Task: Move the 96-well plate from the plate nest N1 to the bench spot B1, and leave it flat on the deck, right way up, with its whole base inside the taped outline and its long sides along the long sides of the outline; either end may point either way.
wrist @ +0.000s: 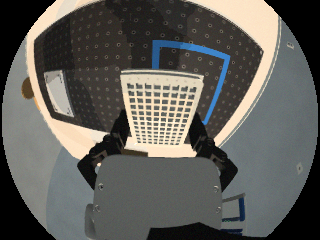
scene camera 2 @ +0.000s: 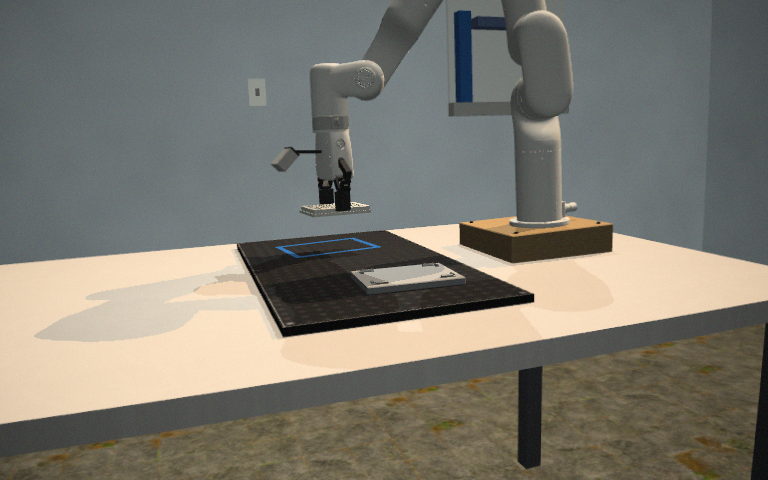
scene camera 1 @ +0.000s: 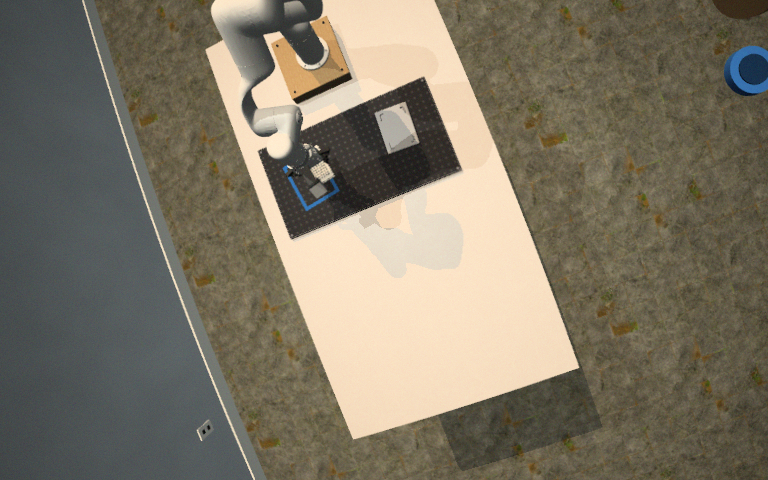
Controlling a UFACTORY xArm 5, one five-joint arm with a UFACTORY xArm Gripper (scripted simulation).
Scene:
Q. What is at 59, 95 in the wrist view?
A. A grey plate nest N1.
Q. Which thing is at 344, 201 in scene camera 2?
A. My gripper.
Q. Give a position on a white 96-well plate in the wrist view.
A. At 166, 123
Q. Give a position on a grey plate nest N1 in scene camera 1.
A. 396, 127

